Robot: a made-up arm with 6 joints. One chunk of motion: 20 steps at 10 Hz.
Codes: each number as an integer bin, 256 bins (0 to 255) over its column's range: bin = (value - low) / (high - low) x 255, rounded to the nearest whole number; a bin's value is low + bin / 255 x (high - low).
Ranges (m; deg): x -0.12..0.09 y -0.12..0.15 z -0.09..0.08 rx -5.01..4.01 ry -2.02..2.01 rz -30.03..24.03
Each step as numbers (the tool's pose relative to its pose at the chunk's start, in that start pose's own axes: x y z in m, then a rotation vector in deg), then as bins.
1 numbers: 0.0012 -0.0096 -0.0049 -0.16 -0.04 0.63
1 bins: 147 104 128 137 125 145
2 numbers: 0.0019 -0.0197 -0.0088 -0.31 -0.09 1.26
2 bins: 148 95 122 133 122 148
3 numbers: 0.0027 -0.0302 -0.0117 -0.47 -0.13 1.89
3 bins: 149 85 117 128 120 151
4 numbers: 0.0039 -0.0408 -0.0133 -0.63 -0.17 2.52
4 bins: 150 75 115 124 117 154
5 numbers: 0.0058 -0.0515 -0.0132 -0.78 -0.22 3.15
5 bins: 153 65 115 120 114 157
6 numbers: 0.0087 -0.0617 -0.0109 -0.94 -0.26 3.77
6 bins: 156 55 119 115 111 159
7 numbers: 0.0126 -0.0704 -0.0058 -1.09 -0.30 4.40
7 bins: 161 47 126 111 109 162
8 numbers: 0.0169 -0.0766 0.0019 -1.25 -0.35 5.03
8 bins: 166 41 138 106 106 165
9 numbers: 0.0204 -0.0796 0.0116 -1.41 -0.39 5.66
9 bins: 170 38 152 102 103 168
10 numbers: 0.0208 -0.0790 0.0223 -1.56 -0.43 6.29
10 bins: 171 39 168 98 101 171
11 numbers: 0.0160 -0.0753 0.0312 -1.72 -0.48 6.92
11 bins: 165 42 182 93 97 174
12 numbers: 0.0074 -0.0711 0.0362 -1.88 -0.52 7.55
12 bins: 155 46 189 88 95 177
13 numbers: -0.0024 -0.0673 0.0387 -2.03 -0.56 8.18
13 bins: 143 50 193 84 92 180
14 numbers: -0.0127 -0.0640 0.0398 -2.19 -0.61 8.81
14 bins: 130 53 195 80 89 183
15 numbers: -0.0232 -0.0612 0.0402 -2.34 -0.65 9.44
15 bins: 118 56 195 75 87 186
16 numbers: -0.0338 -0.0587 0.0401 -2.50 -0.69 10.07
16 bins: 105 58 195 71 84 189
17 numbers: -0.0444 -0.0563 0.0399 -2.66 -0.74 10.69
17 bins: 92 60 195 66 81 192
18 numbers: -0.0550 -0.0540 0.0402 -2.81 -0.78 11.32
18 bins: 79 62 195 62 78 195
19 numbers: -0.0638 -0.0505 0.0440 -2.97 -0.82 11.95
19 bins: 68 66 201 58 76 198
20 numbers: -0.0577 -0.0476 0.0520 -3.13 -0.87 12.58
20 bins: 76 68 213 53 73 201
